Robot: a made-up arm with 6 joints. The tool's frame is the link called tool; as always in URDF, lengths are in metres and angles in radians.
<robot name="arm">
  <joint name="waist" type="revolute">
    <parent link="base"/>
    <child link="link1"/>
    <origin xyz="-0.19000 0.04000 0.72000" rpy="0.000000 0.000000 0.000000"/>
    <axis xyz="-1 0 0"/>
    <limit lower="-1.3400" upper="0.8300" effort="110" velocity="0.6"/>
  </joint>
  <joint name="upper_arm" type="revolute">
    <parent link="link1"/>
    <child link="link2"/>
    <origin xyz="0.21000 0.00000 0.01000" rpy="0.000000 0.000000 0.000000"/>
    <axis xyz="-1 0 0"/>
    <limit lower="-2.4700" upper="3.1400" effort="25" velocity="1.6"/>
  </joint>
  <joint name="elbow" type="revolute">
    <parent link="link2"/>
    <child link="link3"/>
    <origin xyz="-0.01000 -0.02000 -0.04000" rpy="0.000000 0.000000 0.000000"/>
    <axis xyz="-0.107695 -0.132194 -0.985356"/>
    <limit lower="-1.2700" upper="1.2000" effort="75" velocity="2.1"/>
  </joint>
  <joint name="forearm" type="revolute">
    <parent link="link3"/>
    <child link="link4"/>
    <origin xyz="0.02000 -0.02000 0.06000" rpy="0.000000 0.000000 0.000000"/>
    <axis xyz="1 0 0"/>
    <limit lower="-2.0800" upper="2.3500" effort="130" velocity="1.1"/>
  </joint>
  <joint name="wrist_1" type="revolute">
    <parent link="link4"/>
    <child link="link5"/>
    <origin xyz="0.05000 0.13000 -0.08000" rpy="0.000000 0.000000 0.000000"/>
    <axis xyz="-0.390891 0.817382 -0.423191"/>
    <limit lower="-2.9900" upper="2.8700" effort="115" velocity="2"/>
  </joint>
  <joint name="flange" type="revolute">
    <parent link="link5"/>
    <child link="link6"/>
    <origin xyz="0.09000 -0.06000 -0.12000" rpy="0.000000 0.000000 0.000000"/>
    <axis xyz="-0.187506 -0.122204 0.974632"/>
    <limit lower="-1.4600" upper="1.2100" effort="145" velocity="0.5"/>
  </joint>
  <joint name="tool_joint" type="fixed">
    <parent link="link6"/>
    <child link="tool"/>
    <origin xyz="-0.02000 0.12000 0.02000" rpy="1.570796 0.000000 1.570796"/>
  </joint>
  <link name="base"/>
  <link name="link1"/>
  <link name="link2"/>
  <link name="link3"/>
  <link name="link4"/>
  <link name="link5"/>
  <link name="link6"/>
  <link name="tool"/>
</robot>
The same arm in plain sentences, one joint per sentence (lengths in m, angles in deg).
The arm has six revolute joints in a row. What follows holds with every joint at zero, and every direction is one of the base frame's.
Joint 1 is mounted 0.19 m along -x and 0.04 m along +y and 0.72 m along +z from the base frame's origin and turns about -x, from -76.78 to 47.56 deg.
Joint 2 is mounted 0.21 m along +x and 0.01 m along +z from joint 1 and turns about -x, from -141.52 to 179.91 deg.
Joint 3 is mounted 0.01 m along -x and 0.02 m along -y and 0.04 m along -z from joint 2 and turns about the direction (-0.107695, -0.132194, -0.985356), from -72.77 to 68.75 deg.
Joint 4 is mounted 0.02 m along +x and 0.02 m along -y and 0.06 m along +z from joint 3 and turns about +x, from -119.18 to 134.65 deg.
Joint 5 is mounted 0.05 m along +x and 0.13 m along +y and 0.08 m along -z from joint 4 and turns about the direction (-0.390891, 0.817382, -0.423191), from -171.31 to 164.44 deg.
Joint 6 is mounted 0.09 m along +x and 0.06 m along -y and 0.12 m along -z from joint 5 and turns about the direction (-0.187506, -0.122204, 0.974632), from -83.65 to 69.33 deg.
The tool frame, which is the frame that the pose is given for, is mounted 0.02 m along -x and 0.12 m along +y and 0.02 m along +z from joint 6; its axes are the base frame's turned by roll 90, pitch 0 and yaw 90 deg (as in URDF: about the fixed x, then y, then z).

